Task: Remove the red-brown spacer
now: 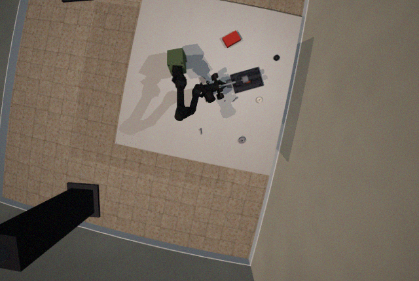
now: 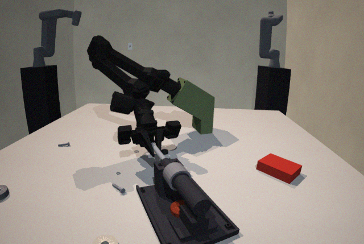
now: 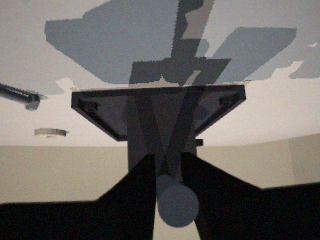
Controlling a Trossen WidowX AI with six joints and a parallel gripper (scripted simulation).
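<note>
Right now the thin grey shaft is 90 mm ahead of my hand and 30 mm to the left of it. Also, from my hand: black disc 420 mm ahead, 240 mm to the left, 70 mm below; then red block 380 mm to the left, 70 mm below, 60 mm ahead; then red-brown spacer 190 mm ahead, 70 mm below, 60 mm to the left.
</note>
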